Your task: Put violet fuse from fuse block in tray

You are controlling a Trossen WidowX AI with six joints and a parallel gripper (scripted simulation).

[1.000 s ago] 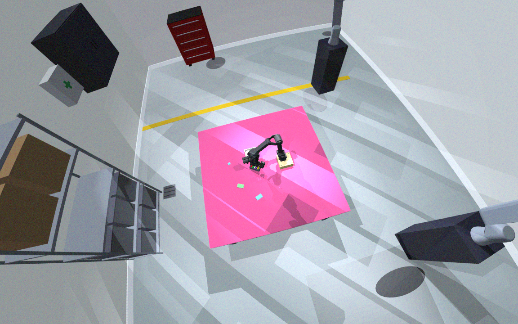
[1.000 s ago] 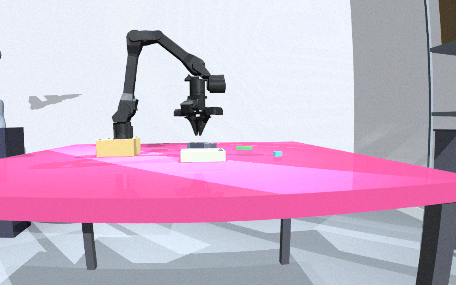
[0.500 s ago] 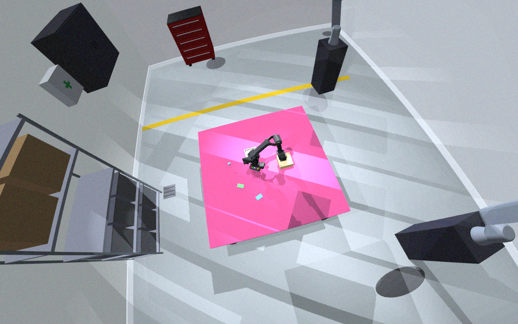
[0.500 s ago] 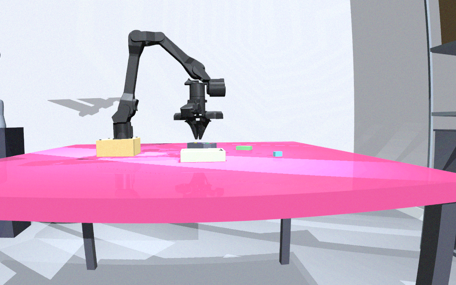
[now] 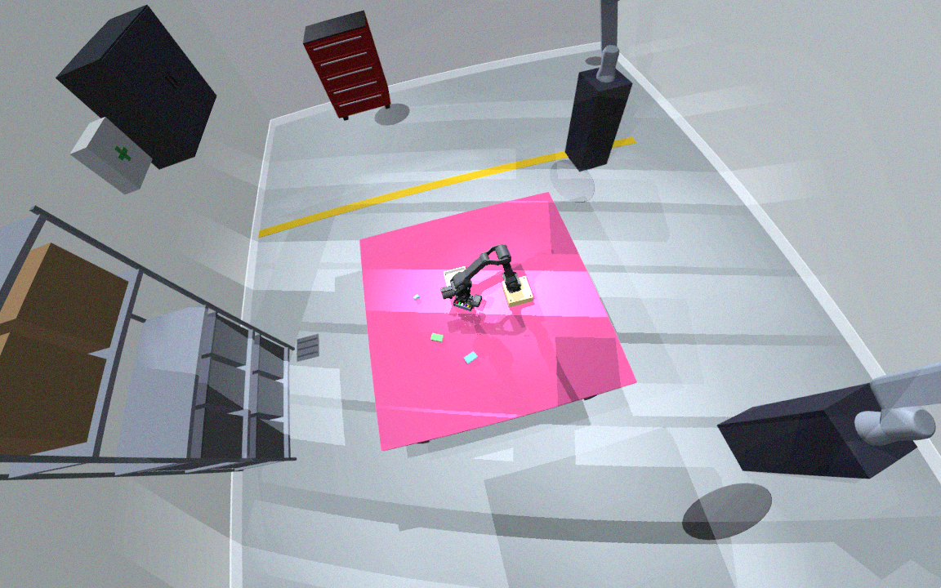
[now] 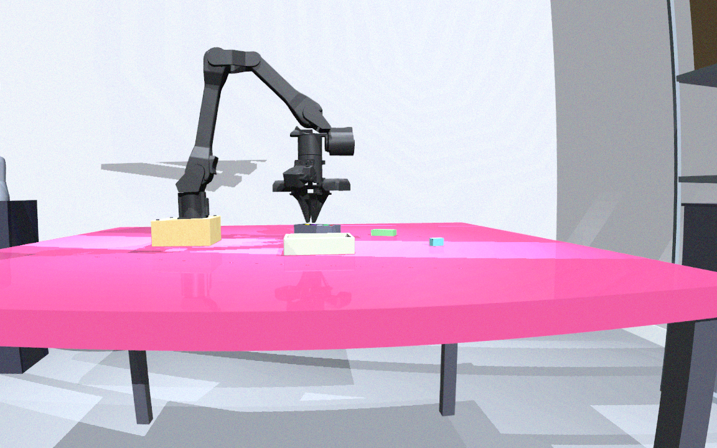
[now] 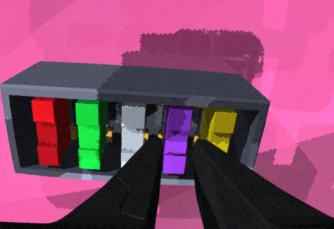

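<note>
Now: the tray 190 mm to the right of my gripper tip and 40 mm below it.
</note>
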